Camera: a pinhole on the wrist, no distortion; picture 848 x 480 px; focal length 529.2 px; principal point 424.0 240.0 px. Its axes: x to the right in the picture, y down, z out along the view. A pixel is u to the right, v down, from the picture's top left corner.
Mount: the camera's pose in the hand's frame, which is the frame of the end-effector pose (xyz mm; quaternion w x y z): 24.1 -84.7 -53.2 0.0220 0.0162 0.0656 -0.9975
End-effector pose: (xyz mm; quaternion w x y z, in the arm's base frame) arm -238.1 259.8 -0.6 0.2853 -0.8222 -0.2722 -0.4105
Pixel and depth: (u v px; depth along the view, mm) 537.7 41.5 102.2
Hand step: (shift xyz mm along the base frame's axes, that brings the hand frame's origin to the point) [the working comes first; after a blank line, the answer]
In the camera's frame: 22.0 -38.3 102.2

-15.8 77.8 -13.3
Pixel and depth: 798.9 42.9 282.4
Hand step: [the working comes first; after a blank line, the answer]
In the camera's frame: 200.1 -105.2 282.4

6.3 139.2 -267.1
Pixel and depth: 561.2 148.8 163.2
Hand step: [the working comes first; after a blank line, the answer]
In the camera's frame: 42.3 -28.1 163.2

-9.6 126.7 -55.8
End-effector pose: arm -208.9 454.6 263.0 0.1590 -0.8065 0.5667 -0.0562
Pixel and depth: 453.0 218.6 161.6
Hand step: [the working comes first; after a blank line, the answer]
In the camera's frame: 8.9 -6.5 161.6

122.2 41.9 -70.3
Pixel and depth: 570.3 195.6 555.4
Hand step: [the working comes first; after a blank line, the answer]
In the camera's frame: 153.5 -46.6 555.4

188.7 269.9 -418.5
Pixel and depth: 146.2 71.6 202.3
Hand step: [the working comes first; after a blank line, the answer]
In the camera's frame: -106.2 -64.4 202.3

124.4 -69.0 -147.4
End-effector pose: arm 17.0 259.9 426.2 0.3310 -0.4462 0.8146 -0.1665
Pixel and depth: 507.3 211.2 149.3
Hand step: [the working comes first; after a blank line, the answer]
In the camera's frame: 23.5 -8.1 149.3

126.9 -47.4 -12.2
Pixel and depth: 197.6 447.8 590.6
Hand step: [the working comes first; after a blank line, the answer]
In the camera's frame: -252.7 231.9 590.6

483.4 -421.9 -259.6
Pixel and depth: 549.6 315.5 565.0
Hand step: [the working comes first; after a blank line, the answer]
In the camera's frame: 134.1 80.6 565.0

535.8 -19.0 -170.0
